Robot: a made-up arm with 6 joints.
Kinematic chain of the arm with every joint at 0, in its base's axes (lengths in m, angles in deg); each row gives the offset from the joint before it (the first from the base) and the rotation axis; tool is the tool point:
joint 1: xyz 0 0 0.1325 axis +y
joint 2: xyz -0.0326 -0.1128 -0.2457 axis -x
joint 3: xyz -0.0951 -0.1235 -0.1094 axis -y
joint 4: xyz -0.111 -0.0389 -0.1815 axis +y
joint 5: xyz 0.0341 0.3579 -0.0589 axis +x
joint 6: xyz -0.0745 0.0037 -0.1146 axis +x
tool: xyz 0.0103 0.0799 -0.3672
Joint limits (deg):
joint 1: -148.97..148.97
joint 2: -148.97..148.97
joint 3: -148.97..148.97
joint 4: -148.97..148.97
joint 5: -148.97..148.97
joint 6: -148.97..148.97
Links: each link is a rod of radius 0.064 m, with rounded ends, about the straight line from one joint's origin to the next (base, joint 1, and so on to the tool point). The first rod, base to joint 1, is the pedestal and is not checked.
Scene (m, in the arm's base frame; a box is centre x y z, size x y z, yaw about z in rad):
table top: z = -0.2
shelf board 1: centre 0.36 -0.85 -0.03 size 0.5 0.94 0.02 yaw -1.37
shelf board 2: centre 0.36 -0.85 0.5 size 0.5 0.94 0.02 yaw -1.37
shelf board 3: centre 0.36 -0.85 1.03 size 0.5 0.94 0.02 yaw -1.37
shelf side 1: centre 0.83 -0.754 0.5 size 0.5 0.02 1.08 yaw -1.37
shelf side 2: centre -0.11 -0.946 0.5 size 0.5 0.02 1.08 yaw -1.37
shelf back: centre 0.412 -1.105 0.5 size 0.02 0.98 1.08 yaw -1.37
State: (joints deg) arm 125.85 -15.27 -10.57 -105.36 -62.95 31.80
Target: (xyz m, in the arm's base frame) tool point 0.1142 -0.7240 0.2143
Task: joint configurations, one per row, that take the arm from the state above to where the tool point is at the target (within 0.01 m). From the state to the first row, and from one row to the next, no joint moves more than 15 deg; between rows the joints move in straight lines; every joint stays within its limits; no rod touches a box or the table.
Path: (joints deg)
1: 123.35 -1.79 -5.16 -100.27 -65.73 28.21
2: 120.84 11.70 0.24 -95.17 -68.52 24.62
3: 118.34 25.18 5.65 -90.08 -71.30 21.03
4: 115.83 38.67 11.05 -84.99 -74.09 17.44
5: 113.33 52.15 16.46 -79.89 -76.87 13.85
6: 110.83 65.64 21.86 -74.80 -79.66 10.26
7: 108.32 79.12 27.27 -69.70 -82.44 6.67
8: 118.48 84.66 15.53 -63.41 -77.42 9.20
9: 128.65 90.20 3.80 -57.13 -72.41 11.74
10: 138.81 95.73 -7.94 -50.84 -67.39 14.28
11: 148.97 101.27 -19.68 -44.55 -62.37 16.81

